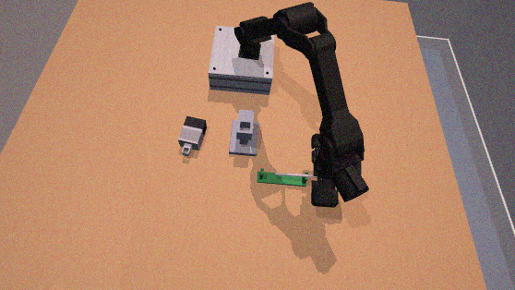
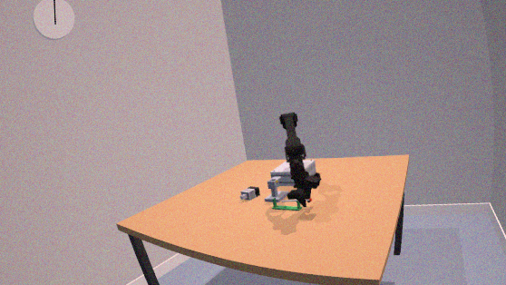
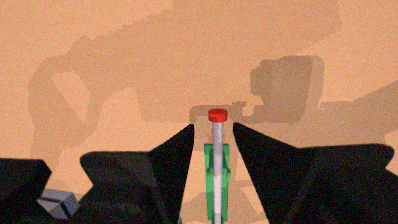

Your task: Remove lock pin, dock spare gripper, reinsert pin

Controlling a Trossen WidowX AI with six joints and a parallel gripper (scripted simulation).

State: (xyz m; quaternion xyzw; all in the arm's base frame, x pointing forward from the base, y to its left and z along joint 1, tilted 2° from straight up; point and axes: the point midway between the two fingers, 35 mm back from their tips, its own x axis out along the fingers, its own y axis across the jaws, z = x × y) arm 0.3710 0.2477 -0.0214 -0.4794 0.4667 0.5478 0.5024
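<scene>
Right now my gripper tip is 100 mm to the left of the green mount and 10 mm short of it. The rest, counted from my gripper tip: spare gripper 380 mm to the right, 70 mm behind.
</scene>
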